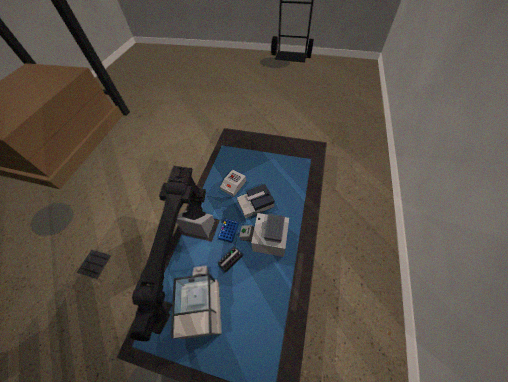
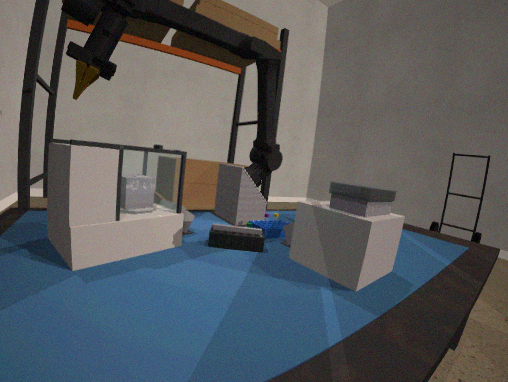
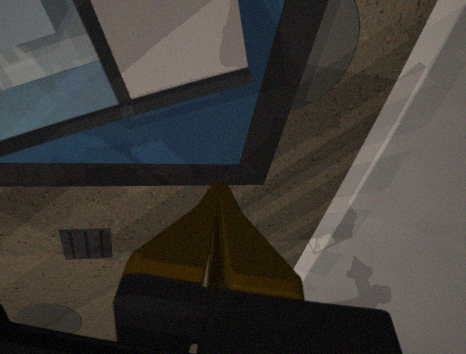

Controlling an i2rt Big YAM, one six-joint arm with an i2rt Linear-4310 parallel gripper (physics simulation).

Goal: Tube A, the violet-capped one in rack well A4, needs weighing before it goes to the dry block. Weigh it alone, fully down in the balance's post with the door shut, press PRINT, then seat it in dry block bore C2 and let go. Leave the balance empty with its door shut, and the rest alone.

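Frame: origin at the arm's base, x up, y back, z right, level; millimetres.
Seen in the pictures: gripper, fingertip midpoint: (image 1: pixel 162 325) (image 2: pixel 74 99) (image 3: pixel 218 192); arm's base, origin of the base link: (image 1: pixel 194 215) (image 2: pixel 244 184).
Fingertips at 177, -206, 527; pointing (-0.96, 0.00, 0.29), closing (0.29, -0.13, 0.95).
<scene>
Pixels of each thing's middle, then the offset from my fingertips to it, as dx, dy, dz. "spot": a spot on its surface instead.
- balance, body centre: (image 2: pixel 134 192) (image 1: pixel 197 296) -190, -17, -146
- blue rack, body centre: (image 2: pixel 273 228) (image 1: pixel 228 230) -286, +12, -548
- violet cap, body centre: (image 2: pixel 266 221) -270, +39, -536
- yellow cap, body centre: (image 2: pixel 275 220) -270, +43, -574
- black strip, surface spot: (image 2: pixel 236 239) (image 1: pixel 233 263) spot: -275, -98, -376
- white box, body centre: (image 2: pixel 334 221) (image 1: pixel 262 231) -206, -199, -577
- small green-marked block, body centre: (image 1: pixel 243 230) -237, -88, -559
- dark-topped device, surface spot: (image 1: pixel 245 205) spot: -256, -28, -728
My gripper (image 2: pixel 75 97) (image 3: pixel 218 192) is shut and empty, high above the table's near-left edge, beside and above the balance. The balance (image 1: pixel 194 326) (image 2: pixel 127 232) (image 3: pixel 175 45) is a white body with a dark-framed glass chamber; a pale block stands inside. I cannot tell whether its door is shut. The blue rack (image 1: pixel 229 232) (image 2: pixel 270 230) stands in mid-table and holds small tubes. The violet cap (image 2: pixel 267 215) shows beside a yellow cap (image 2: pixel 276 215); wells are too small to read. Which device is the dry block, and its bore C2, cannot be made out.
A black strip (image 1: pixel 230 259) (image 2: pixel 236 239) with a green cap lies between balance and rack. A white box (image 1: pixel 270 245) (image 2: pixel 345 240) with a grey top, a small green-marked block (image 1: pixel 245 231), a dark-topped device (image 1: pixel 245 205) and a grey sloped block (image 1: pixel 198 226) (image 2: pixel 235 195) stand around.
</scene>
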